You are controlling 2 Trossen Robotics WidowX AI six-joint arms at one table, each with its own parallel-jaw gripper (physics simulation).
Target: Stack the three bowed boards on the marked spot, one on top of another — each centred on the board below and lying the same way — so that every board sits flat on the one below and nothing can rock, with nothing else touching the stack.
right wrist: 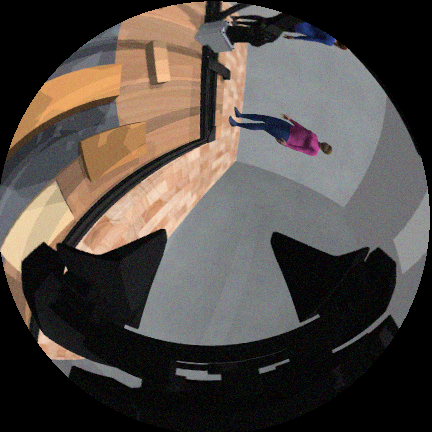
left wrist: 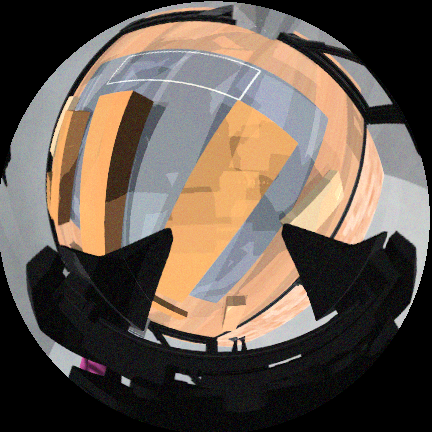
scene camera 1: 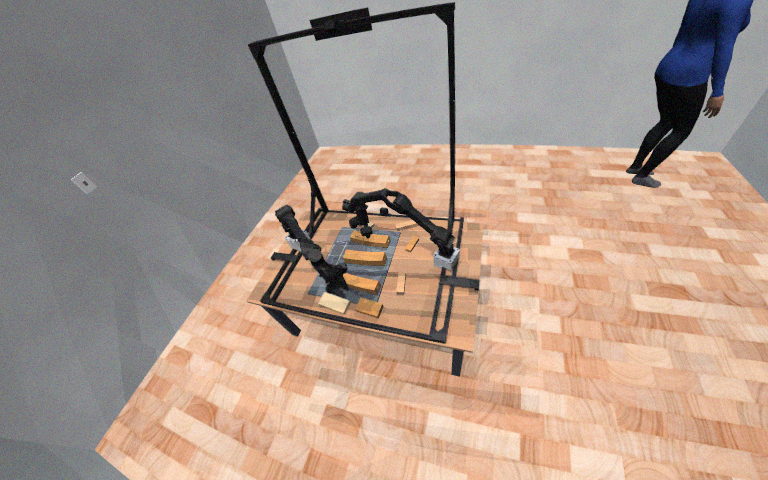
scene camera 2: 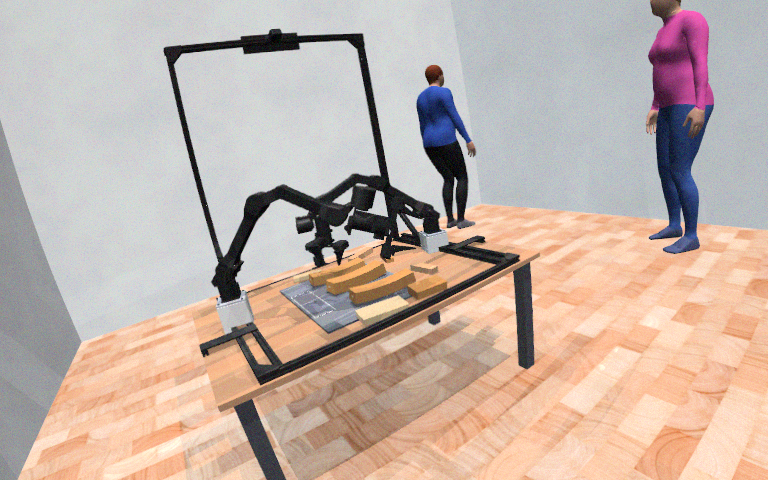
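Pixels of known places: left gripper, between the fingertips: (left wrist: 228, 231) (scene camera 2: 330, 265); right gripper, between the fingertips: (right wrist: 220, 236) (scene camera 1: 346, 294) (scene camera 2: 419, 233); left arm's base, origin of its link: (scene camera 1: 446, 252) (scene camera 2: 432, 231); right arm's base, origin of its link: (scene camera 2: 231, 297).
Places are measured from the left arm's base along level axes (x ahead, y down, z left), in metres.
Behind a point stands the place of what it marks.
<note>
Three orange bowed boards lie apart, roughly parallel, on the grey mat (scene camera 1: 373, 271) @[x 0.309, y 0.075, z 0.241 m] (scene camera 2: 334, 324) @[x 0.517, y 0.076, z 0.494 m] (left wrist: 155, 155) @[x 0.467, y 0.076, z 0.169 m]: the far board (scene camera 1: 373, 239) @[x 0.423, y 0.038, z 0.079 m] (scene camera 2: 336, 273) @[x 0.462, y 0.046, z 0.110 m] (left wrist: 225, 195) @[x 0.493, y 0.037, z 0.083 m], the middle board (scene camera 1: 365, 258) @[x 0.374, y 0.032, z 0.214 m] (scene camera 2: 356, 279) @[x 0.399, y 0.045, z 0.237 m] (left wrist: 95, 170) @[x 0.418, y 0.033, z 0.206 m] and the near board (scene camera 1: 364, 283) @[x 0.280, y 0.035, z 0.341 m] (scene camera 2: 382, 287) @[x 0.330, y 0.043, z 0.380 m] (right wrist: 80, 90). The marked spot, a white outlined rectangle (left wrist: 250, 85), lies beyond the boards' ends in the left wrist view and holds no board. My left gripper (scene camera 2: 329, 260) @[x 0.477, y 0.020, z 0.065 m] (left wrist: 228, 231) @[x 0.477, y 0.020, z 0.065 m] is open and empty above the far board. My right gripper (right wrist: 220, 236) @[x 0.204, y -0.142, z 0.488 m] is open and empty, tilted, near the near board's end; it partly hides the mat in scene camera 1.
A pale block (scene camera 1: 333, 302) @[x 0.362, y 0.056, z 0.502 m] (scene camera 2: 382, 309) @[x 0.364, y 0.058, z 0.515 m] (right wrist: 40, 225) @[x 0.343, y 0.057, z 0.498 m] and a short orange block (scene camera 1: 369, 307) @[x 0.181, y 0.049, z 0.430 m] (scene camera 2: 427, 287) @[x 0.197, y 0.051, z 0.458 m] (right wrist: 115, 150) @[x 0.191, y 0.049, z 0.434 m] lie by the near board. Smaller blocks (scene camera 1: 411, 244) @[x 0.222, y 0.065, z -0.007 m] (scene camera 1: 400, 283) @[x 0.131, y 0.059, z 0.240 m] lie at the right. Another pale block (left wrist: 317, 200) @[x 0.580, y 0.060, z -0.006 m] lies beside the far board. A black frame (scene camera 1: 451, 113) @[x 0.105, y -0.575, z -0.272 m] surrounds the work area.
</note>
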